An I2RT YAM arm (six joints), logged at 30 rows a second.
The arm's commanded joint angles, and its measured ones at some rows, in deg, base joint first. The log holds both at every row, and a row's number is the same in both.
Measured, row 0:
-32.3, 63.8, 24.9, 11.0, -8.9, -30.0
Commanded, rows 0 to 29:
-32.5, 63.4, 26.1, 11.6, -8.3, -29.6
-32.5, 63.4, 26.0, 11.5, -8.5, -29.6
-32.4, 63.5, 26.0, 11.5, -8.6, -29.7
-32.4, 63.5, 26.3, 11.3, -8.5, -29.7
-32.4, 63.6, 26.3, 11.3, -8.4, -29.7
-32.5, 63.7, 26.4, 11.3, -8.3, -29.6
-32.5, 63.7, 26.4, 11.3, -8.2, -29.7
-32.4, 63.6, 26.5, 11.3, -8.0, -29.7
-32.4, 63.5, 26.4, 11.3, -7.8, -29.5
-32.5, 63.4, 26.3, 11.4, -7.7, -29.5
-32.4, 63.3, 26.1, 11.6, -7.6, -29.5
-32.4, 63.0, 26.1, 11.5, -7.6, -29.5
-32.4, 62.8, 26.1, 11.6, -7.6, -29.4
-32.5, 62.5, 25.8, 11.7, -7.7, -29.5
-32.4, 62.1, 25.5, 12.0, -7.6, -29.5
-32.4, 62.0, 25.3, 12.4, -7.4, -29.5
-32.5, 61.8, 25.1, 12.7, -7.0, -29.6
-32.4, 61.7, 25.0, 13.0, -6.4, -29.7
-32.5, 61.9, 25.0, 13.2, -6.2, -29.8
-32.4, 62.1, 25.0, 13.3, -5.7, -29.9
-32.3, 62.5, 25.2, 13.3, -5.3, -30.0
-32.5, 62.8, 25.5, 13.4, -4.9, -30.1
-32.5, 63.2, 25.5, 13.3, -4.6, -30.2
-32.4, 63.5, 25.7, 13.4, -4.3, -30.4
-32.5, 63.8, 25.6, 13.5, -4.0, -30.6
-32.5, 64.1, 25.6, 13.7, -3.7, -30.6
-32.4, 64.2, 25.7, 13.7, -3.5, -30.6
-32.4, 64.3, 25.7, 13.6, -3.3, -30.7
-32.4, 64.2, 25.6, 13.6, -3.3, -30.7
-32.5, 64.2, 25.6, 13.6, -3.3, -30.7
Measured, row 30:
-32.3, 63.9, 25.0, 12.3, -5.4, -30.2
